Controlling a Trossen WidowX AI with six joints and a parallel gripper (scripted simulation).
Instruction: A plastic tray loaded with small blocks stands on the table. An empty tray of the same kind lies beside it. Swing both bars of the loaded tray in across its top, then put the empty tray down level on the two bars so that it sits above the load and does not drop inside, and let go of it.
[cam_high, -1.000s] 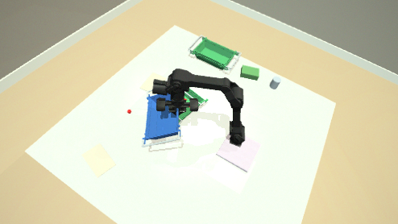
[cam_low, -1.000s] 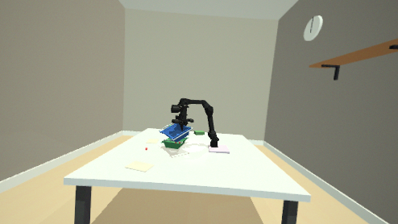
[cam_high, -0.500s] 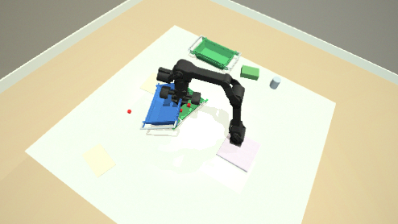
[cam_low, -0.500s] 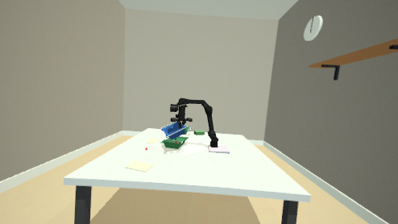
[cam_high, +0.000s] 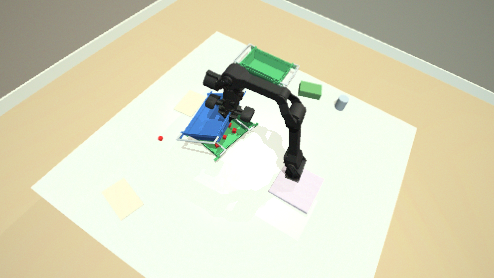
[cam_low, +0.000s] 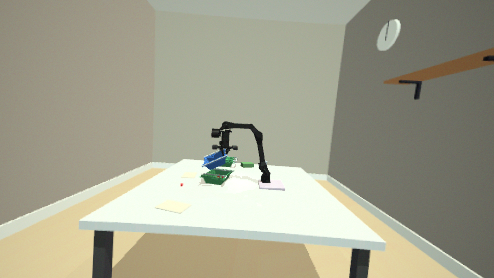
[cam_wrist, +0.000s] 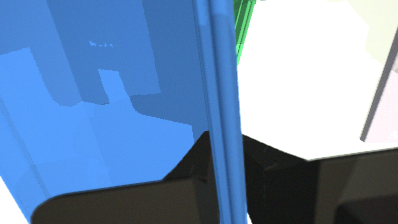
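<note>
Right now my gripper tip is 7 cm short of the blue tray. The rest, counted from my gripper tip: green block (52 cm to the right, 26 cm behind, 16 cm below); then grey cylinder (50 cm to the right, 44 cm behind, 14 cm below).
</note>
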